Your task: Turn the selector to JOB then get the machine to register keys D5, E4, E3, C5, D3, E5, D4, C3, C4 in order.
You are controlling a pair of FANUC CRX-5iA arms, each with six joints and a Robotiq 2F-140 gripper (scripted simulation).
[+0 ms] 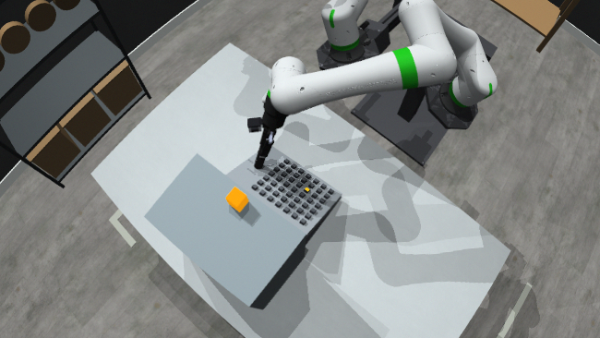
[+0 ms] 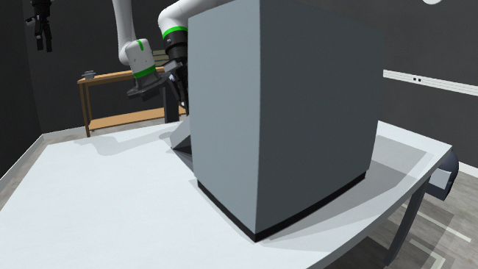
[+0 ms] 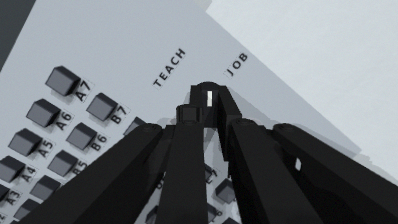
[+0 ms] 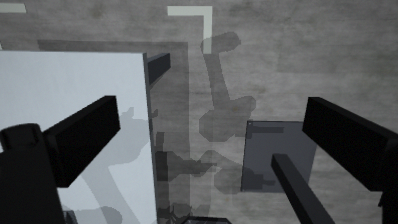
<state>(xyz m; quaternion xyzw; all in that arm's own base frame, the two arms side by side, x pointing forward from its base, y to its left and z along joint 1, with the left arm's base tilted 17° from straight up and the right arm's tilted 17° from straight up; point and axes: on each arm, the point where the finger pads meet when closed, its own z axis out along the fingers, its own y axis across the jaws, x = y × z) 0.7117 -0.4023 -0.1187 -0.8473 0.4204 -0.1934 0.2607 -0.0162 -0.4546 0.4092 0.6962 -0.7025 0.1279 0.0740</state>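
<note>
Now: left hand 10 mm short of the black selector knob, 10 mm to the left of it and 20 mm above it. Round my left hand: key D5: 40 mm ahead, 120 mm to the left, 30 mm below; then key C5: 70 mm ahead, 120 mm to the left, 10 mm below; then key E5: 10 mm ahead, 130 mm to the left, 50 mm below.
</note>
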